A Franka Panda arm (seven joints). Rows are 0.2 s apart.
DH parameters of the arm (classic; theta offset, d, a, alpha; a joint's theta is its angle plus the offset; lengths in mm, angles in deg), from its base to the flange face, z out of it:
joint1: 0 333 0 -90
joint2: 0 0 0 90
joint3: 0 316 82.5 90
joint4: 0 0 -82.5 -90
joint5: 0 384 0 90
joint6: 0 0 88 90
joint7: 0 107 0 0
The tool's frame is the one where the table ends.
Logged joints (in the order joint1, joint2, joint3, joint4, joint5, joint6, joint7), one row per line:
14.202, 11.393, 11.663, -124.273, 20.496, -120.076, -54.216
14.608, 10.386, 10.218, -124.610, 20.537, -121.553, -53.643
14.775, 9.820, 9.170, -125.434, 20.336, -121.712, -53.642
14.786, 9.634, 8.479, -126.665, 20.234, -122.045, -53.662
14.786, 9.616, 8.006, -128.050, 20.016, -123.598, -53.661
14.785, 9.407, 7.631, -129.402, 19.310, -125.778, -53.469
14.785, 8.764, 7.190, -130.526, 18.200, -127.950, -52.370
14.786, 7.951, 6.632, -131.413, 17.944, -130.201, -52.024
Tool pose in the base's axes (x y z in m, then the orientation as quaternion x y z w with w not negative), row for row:
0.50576, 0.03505, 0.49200, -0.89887, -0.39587, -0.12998, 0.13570
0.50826, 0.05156, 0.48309, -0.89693, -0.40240, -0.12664, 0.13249
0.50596, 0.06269, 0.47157, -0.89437, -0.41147, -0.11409, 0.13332
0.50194, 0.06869, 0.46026, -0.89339, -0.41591, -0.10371, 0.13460
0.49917, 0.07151, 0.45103, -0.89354, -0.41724, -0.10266, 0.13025
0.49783, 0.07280, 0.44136, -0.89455, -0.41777, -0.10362, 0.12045
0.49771, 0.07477, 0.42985, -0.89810, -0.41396, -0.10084, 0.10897
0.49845, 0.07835, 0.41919, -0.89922, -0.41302, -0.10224, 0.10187
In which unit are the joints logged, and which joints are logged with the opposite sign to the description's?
The joints are logged in degrees. Opposite sign: joint2, joint3, joint6.
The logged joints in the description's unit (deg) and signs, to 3 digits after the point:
14.202, -11.393, -11.663, -124.273, 20.496, 120.076, -54.216
14.608, -10.386, -10.218, -124.610, 20.537, 121.553, -53.643
14.775, -9.820, -9.170, -125.434, 20.336, 121.712, -53.642
14.786, -9.634, -8.479, -126.665, 20.234, 122.045, -53.662
14.786, -9.616, -8.006, -128.050, 20.016, 123.598, -53.661
14.785, -9.407, -7.631, -129.402, 19.310, 125.778, -53.469
14.785, -8.764, -7.190, -130.526, 18.200, 127.950, -52.370
14.786, -7.951, -6.632, -131.413, 17.944, 130.201, -52.024

